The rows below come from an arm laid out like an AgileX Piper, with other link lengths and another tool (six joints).
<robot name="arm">
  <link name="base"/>
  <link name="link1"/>
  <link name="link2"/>
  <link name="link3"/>
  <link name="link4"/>
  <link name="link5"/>
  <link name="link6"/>
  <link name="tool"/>
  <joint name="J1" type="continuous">
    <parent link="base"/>
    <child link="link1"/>
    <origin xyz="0 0 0.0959"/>
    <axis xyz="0 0 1"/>
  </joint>
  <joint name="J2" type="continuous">
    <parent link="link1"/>
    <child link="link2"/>
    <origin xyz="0 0 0" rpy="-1.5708 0 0"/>
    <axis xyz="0 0 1"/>
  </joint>
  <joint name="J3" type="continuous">
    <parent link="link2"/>
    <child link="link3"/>
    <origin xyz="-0.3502 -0.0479 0"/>
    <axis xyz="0 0 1"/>
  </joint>
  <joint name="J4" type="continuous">
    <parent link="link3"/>
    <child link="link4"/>
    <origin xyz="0.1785 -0.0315 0" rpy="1.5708 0 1.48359"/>
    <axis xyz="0 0 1"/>
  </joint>
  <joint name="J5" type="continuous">
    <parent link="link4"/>
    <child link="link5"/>
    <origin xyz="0 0 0" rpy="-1.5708 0 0"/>
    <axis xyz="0 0 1"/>
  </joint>
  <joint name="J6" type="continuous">
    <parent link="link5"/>
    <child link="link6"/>
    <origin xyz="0 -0.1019 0" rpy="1.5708 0 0"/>
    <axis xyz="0 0 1"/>
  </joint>
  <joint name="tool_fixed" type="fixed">
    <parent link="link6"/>
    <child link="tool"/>
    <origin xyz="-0.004 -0.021 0.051" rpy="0 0.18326 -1.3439"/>
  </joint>
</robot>
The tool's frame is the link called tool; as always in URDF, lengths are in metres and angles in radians. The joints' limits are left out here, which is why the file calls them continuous.
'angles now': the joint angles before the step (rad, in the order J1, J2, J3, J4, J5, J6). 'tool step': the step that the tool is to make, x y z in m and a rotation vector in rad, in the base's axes. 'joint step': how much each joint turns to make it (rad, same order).
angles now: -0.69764, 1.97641, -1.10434, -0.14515, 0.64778, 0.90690
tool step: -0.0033, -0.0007, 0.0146, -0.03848, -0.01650, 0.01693
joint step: -0.00009, -0.04265, 0.00002, -0.02532, 0.00532, -0.00012
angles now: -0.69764, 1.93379, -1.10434, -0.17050, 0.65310, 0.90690
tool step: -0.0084, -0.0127, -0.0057, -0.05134, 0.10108, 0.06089
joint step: -0.00157, 0.02971, -0.00020, -0.14667, 0.02081, 0.03547
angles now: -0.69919, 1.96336, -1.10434, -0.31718, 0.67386, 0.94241
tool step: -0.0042, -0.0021, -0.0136, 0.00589, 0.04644, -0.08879
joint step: -0.00008, 0.04536, -0.00020, -0.04957, 0.02149, 0.12268
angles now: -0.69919, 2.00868, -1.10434, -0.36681, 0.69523, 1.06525
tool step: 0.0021, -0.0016, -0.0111, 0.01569, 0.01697, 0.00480
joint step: -0.00009, 0.03355, -0.00016, -0.00276, -0.01109, -0.00017
